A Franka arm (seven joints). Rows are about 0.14 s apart.
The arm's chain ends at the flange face. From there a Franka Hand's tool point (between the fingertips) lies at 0.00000 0.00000 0.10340 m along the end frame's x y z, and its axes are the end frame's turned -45 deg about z.
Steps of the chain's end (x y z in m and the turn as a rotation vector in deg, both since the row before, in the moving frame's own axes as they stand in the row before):
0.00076, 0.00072, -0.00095, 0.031, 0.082, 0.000
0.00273, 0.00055, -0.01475, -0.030, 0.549, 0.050
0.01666, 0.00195, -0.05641, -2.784, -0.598, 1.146
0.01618, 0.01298, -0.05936, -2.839, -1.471, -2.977
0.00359, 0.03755, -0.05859, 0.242, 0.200, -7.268
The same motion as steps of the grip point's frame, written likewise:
0.00017, 0.00111, -0.00095, -0.036, 0.080, 0.000
0.00220, 0.00306, -0.01475, -0.409, 0.367, 0.050
0.00606, 0.01590, -0.05654, -1.546, -2.391, 1.146
-0.00319, 0.02251, -0.05952, -0.967, -3.048, -2.977
-0.02345, 0.02900, -0.05859, 0.030, 0.313, -7.268

